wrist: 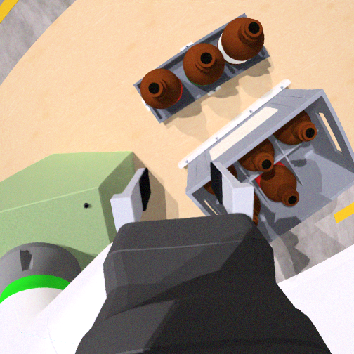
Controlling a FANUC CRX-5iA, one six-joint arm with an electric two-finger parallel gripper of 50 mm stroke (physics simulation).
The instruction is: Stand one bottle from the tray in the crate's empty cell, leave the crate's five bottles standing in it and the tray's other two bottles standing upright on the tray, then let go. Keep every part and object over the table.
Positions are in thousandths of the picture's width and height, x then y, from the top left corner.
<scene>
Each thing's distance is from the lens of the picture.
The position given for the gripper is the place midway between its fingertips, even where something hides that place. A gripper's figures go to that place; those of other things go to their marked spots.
gripper (507,501): 17 cm
white-label bottle (685,109): 37 cm
</scene>
